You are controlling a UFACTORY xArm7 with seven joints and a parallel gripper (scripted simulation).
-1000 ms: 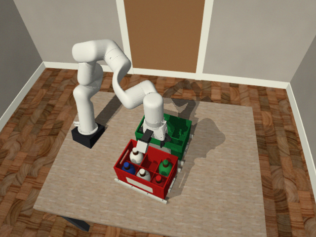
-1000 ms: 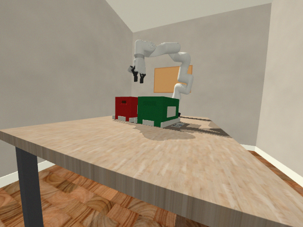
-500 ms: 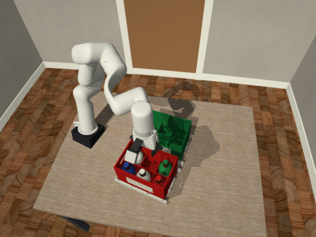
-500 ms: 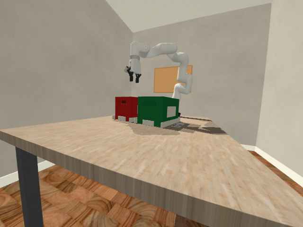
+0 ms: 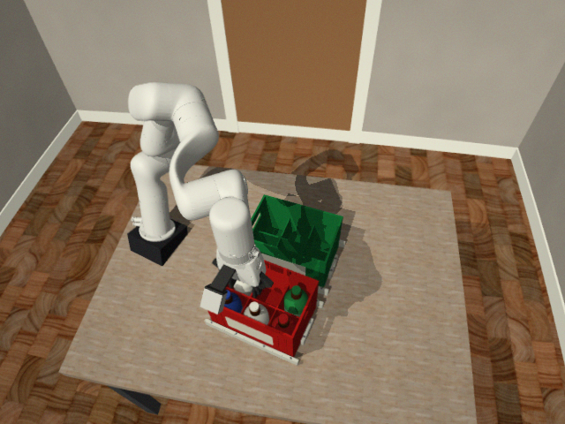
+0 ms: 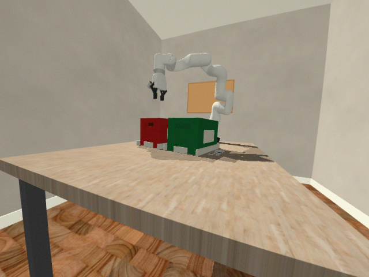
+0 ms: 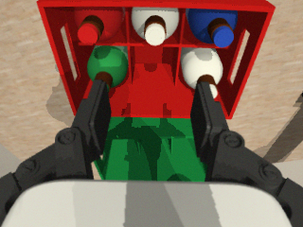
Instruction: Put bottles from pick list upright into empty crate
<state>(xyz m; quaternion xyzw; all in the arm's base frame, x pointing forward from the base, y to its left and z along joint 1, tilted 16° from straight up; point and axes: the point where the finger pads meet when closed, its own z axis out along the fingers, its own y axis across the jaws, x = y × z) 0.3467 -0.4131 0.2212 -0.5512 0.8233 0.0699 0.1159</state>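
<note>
Now: hand 2 cm short of the red crate, 7 cm to the right of it and 25 cm above it. Round my hand: red-labelled bottle 9 cm ahead, 1 cm to the right, 24 cm below; then green-labelled bottle 12 cm ahead, 8 cm to the left, 24 cm below; then blue-labelled bottle 8 cm behind, 6 cm to the left, 24 cm below.
</note>
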